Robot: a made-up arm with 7 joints.
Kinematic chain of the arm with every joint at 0, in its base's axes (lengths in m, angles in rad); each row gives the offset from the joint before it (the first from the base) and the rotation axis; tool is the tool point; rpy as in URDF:
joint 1: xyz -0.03 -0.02 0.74 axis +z
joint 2: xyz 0 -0.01 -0.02 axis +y
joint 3: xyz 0 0.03 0.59 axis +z
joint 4: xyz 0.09 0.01 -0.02 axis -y
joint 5: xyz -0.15 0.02 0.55 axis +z
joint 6: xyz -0.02 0 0.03 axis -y
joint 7: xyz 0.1 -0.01 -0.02 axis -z
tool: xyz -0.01 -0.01 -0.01 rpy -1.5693 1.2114 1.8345
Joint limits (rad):
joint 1: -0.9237..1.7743
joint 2: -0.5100..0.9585
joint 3: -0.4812..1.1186
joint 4: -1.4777..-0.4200
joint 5: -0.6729..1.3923
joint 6: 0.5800..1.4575
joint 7: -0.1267..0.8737
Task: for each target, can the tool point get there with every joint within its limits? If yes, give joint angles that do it. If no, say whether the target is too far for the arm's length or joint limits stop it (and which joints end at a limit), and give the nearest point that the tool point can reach.
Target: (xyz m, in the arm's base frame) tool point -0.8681 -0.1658 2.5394
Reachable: no: too far | nearest point -0.5573 -0.1117 1.8647 | short by 0.745 m
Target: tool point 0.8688 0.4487 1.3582
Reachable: yes | joints 0.5311 0.5469 -0.1500 -0.9176 -0.1498 1.3761 0.2743
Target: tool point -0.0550 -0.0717 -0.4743
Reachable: no: joint limits stop it (at a limit: joint 1, joint 2, joint 4, joint 6, joint 7) | nearest point 0.5293 -0.8084 0.5623 | short by 1.400 m
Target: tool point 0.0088 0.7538 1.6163
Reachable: yes | joints 1.1536 0.4061 0.4915 -0.6799 1.0722 0.6668 0.1674
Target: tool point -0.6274 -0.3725 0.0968
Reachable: no: joint limits stop it (at a limit: joint 1, joint 2, joint 3, joint 4, joint 6, joint 7) | nearest point 0.2943 -0.9365 0.6267 | short by 1.203 m
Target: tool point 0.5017 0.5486 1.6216
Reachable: yes | joints 0.4579 0.3263 0.4679 -0.7902 0.5835 0.9929 0.4641
